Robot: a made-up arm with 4 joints. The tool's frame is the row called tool.
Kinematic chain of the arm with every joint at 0, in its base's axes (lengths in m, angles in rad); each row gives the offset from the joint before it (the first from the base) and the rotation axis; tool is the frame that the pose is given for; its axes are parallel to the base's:
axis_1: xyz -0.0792 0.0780 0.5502 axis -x
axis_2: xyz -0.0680 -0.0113 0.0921 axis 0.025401 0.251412 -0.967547
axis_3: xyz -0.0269 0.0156 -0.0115 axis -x
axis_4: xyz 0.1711 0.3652 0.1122 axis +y
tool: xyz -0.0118 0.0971 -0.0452
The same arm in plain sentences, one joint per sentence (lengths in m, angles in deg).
The arm has four revolute joints in a row. What follows holds with every joint at zero, and every direction is one of the base frame's. Joint 1 sits 0.0792 m along -x and 0.078 m along +y and 0.5502 m along +z from the base frame's origin and turns about -x. Joint 2 sits 0.068 m along -x and 0.0113 m along -y and 0.0921 m along +z from joint 1 and turns about the direction (0.025401, 0.251412, -0.967547). Joint 3 sits 0.0269 m along -x and 0.0156 m along +y and 0.0115 m along -z from joint 2 and turns about -x. Joint 4 sits 0.1711 m along +x and 0.3652 m along +y and 0.1122 m along +z from joint 3 and turns about +y. The tool frame, which is the frame that the pose is given for, sits 0.0118 m along -x and 0.0971 m along +y and 0.0452 m along -z from joint 4; its axes are parallel to the base frame's.
